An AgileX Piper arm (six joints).
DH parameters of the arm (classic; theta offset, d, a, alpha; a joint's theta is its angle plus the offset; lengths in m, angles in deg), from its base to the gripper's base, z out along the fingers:
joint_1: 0 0.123 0 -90
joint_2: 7.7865 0 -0.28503 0
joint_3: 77.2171 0 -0.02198 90
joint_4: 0 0.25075 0 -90
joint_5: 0 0 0 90
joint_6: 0 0.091 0 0
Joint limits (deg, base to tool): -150..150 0..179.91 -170..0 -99.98..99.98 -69.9..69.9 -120..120
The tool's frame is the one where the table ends.
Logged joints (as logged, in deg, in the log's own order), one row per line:
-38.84 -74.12 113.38 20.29 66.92 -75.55
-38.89 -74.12 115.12 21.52 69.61 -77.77
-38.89 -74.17 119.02 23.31 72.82 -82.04
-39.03 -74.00 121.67 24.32 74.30 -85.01
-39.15 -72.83 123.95 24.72 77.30 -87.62
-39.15 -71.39 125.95 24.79 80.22 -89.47
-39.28 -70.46 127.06 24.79 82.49 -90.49
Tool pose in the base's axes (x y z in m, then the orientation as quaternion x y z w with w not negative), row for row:
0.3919 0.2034 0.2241 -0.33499 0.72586 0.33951 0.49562
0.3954 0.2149 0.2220 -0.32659 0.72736 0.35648 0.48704
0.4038 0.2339 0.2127 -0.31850 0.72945 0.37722 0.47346
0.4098 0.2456 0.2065 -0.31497 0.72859 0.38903 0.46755
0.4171 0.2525 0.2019 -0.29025 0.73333 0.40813 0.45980
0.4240 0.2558 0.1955 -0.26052 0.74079 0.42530 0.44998
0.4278 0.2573 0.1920 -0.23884 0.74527 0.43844 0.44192
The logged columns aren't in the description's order. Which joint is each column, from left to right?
Columns, left to right: joint_5, joint_4, joint_2, joint_1, joint_6, joint_3.
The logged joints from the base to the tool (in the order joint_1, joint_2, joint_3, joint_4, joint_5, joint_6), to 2 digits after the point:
20.29 113.38 -75.55 -74.12 -38.84 66.92
21.52 115.12 -77.77 -74.12 -38.89 69.61
23.31 119.02 -82.04 -74.17 -38.89 72.82
24.32 121.67 -85.01 -74.00 -39.03 74.30
24.72 123.95 -87.62 -72.83 -39.15 77.30
24.79 125.95 -89.47 -71.39 -39.15 80.22
24.79 127.06 -90.49 -70.46 -39.28 82.49

